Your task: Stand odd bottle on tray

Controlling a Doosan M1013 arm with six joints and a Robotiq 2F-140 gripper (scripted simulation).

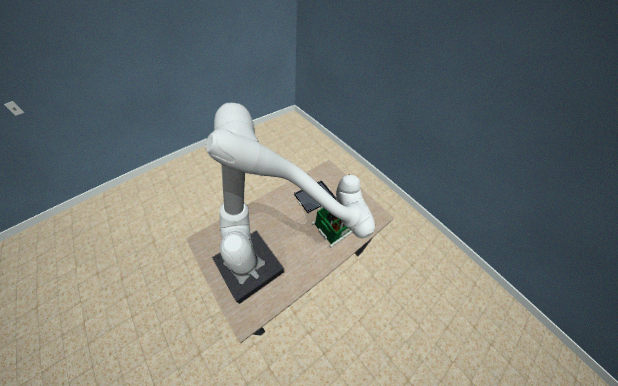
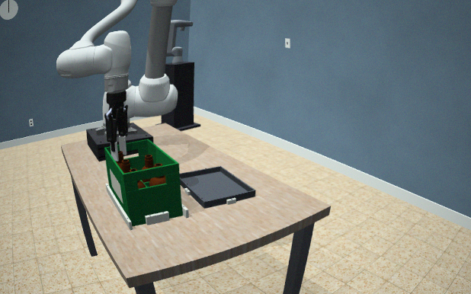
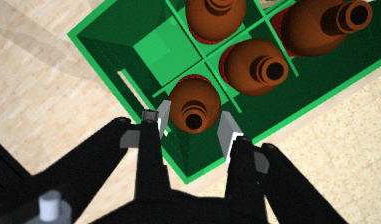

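Right now my hand is 10 cm short of the green crate, 9 cm above it and 3 cm to the right of it. From my hand the other things lie so: dark tray (30 cm to the left, 16 cm below, 16 cm ahead); brown bottle (19 cm ahead, 9 cm below, 5 cm to the left).
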